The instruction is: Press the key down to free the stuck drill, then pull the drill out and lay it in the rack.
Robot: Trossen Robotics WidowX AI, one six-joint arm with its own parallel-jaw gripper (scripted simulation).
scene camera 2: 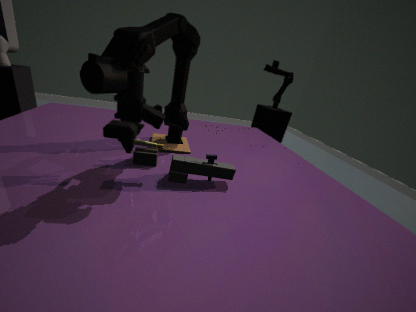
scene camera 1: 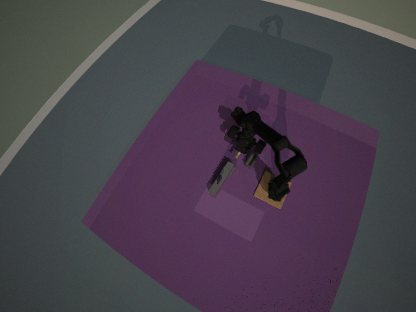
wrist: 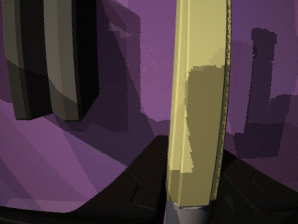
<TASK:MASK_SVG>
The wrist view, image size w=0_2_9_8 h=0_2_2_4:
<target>my gripper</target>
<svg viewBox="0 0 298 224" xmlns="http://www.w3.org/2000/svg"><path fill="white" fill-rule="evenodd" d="M223 149L218 197L212 202L208 224L298 224L298 192L290 189L289 186L270 179L270 176L267 177L265 173L261 173L258 169L253 168L253 165L247 165L245 161L238 159L233 153ZM169 136L157 136L146 147L145 151L140 156L137 156L124 172L118 175L113 183L105 186L104 190L98 192L96 196L90 198L80 208L71 210L68 213L47 212L47 210L39 212L39 210L16 209L0 205L0 224L164 224L166 160L168 160Z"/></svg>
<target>drill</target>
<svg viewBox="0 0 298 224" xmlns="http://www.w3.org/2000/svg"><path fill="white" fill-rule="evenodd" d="M177 0L176 43L174 43L172 121L170 121L170 141L168 145L168 160L166 160L165 224L208 224L212 202L218 197L223 145L225 145L227 103L229 103L231 0Z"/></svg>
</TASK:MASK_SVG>
